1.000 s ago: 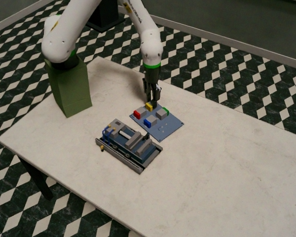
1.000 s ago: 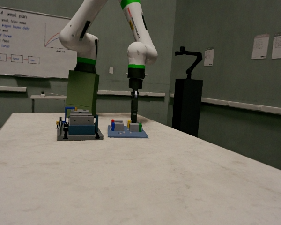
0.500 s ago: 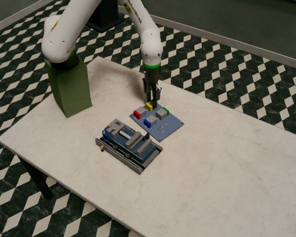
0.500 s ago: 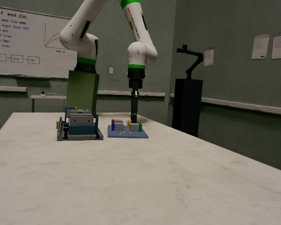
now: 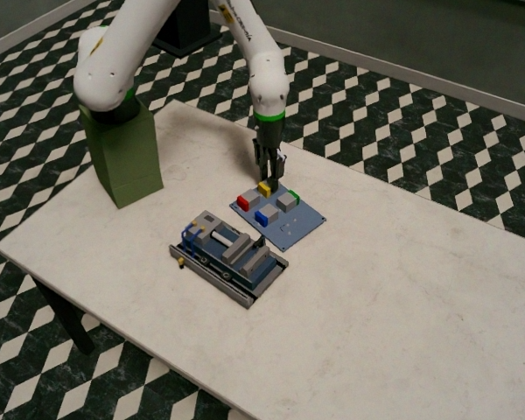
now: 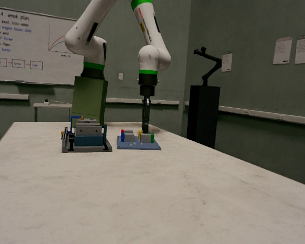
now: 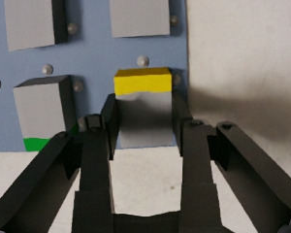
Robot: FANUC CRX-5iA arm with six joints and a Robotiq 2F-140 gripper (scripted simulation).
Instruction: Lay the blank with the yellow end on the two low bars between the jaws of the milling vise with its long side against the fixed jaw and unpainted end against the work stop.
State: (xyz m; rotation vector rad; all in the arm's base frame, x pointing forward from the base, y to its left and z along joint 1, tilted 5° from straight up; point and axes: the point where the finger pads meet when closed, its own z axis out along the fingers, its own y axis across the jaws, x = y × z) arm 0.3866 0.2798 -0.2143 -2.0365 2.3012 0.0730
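Right now the dark work stop is 24 cm to the right of my hand, 16 cm ahead of it and 3 cm above it. The rest, counted from my hand: green-ended blank: 9 cm ahead, 3 cm below, 1 cm to the right; then red-ended blank: 9 cm to the right, 3 cm below, 1 cm behind; then yellow-ended grey blank: 3 cm below.
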